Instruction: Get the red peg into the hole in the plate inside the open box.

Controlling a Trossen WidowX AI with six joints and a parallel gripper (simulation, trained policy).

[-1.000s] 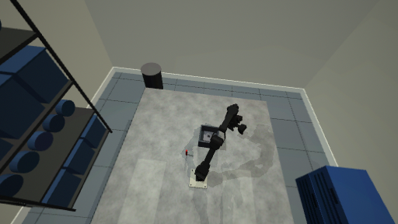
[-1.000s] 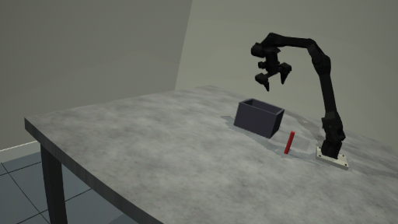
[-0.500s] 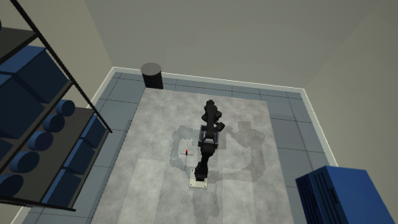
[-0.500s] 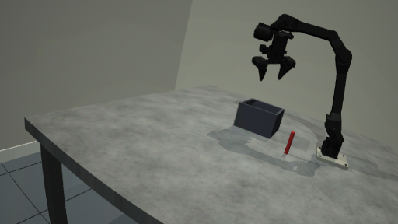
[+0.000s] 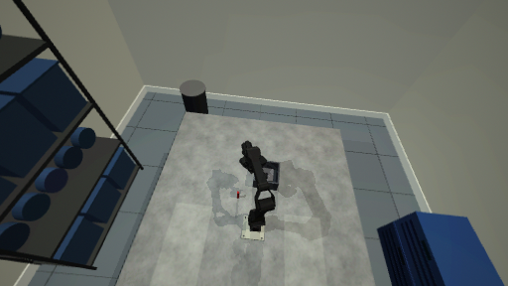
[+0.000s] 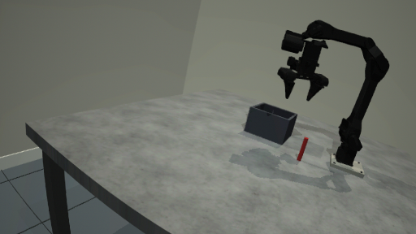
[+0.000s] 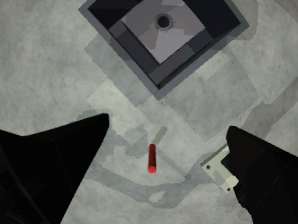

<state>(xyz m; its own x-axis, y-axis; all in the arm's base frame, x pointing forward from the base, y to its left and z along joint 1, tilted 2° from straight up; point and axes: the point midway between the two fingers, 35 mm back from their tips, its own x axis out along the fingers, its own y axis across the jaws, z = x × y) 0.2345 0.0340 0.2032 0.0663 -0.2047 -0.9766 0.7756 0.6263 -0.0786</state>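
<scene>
Now: the red peg 7 cm behind my gripper tip, 9 cm to the left of it and 14 cm below it. Round my gripper tip: dark box (8 cm ahead, 9 cm to the right, 15 cm below); grey plate (8 cm ahead, 9 cm to the right, 13 cm below).
</scene>
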